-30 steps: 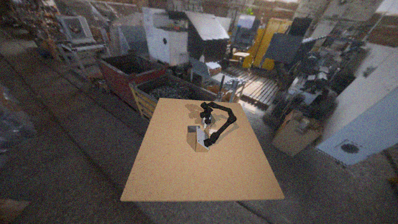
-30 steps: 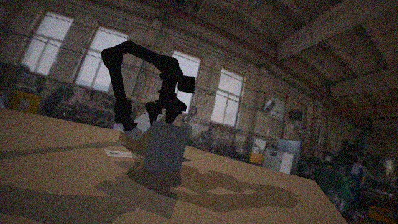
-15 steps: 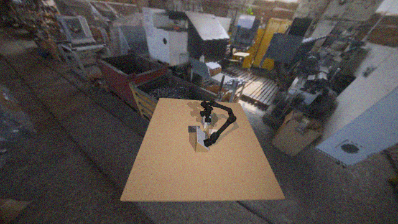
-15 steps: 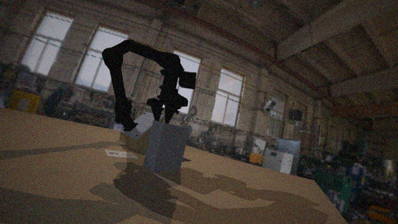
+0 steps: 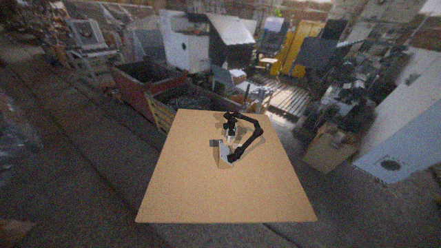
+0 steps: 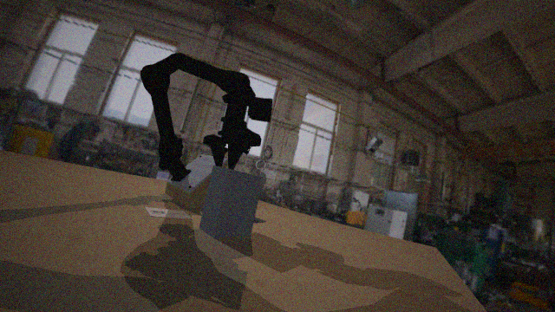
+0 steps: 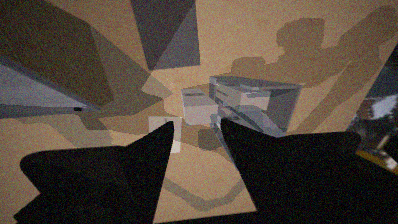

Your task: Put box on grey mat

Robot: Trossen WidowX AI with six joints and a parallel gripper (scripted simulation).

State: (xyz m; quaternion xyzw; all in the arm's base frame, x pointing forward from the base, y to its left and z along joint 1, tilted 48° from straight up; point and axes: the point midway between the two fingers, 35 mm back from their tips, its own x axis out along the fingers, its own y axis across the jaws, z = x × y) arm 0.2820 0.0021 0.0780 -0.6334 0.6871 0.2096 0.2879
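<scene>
Right now my gripper tip is 140 mm above the grey mat, 130 mm to the right of it and 10 mm past it. Round my gripper tip: paper (140 mm below, 90 mm to the right, 70 mm behind).
</scene>
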